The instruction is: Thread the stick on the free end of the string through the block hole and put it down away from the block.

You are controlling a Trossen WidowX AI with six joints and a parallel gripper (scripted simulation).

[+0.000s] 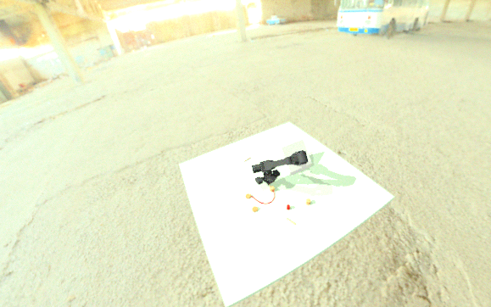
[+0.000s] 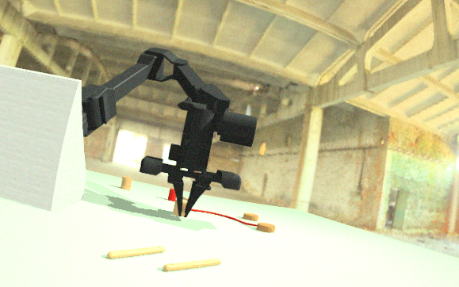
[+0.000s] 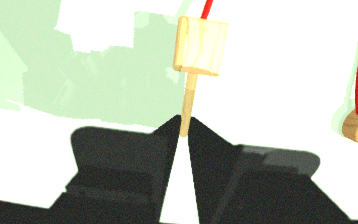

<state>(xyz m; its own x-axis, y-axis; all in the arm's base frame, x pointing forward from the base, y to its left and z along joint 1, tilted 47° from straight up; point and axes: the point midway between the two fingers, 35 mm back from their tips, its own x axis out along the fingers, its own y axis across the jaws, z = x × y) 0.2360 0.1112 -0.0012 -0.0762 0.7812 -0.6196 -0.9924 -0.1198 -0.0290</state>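
My gripper tip is 5 cm to the right of the wooden block, 1 cm below it and 1 cm past it. Also, from my gripper tip: thin wooden stick (4 cm to the left, 1 cm above); then red cylinder (25 cm to the left, 4 cm behind, 1 cm above); then round wooden button (18 cm ahead, 4 cm to the left).
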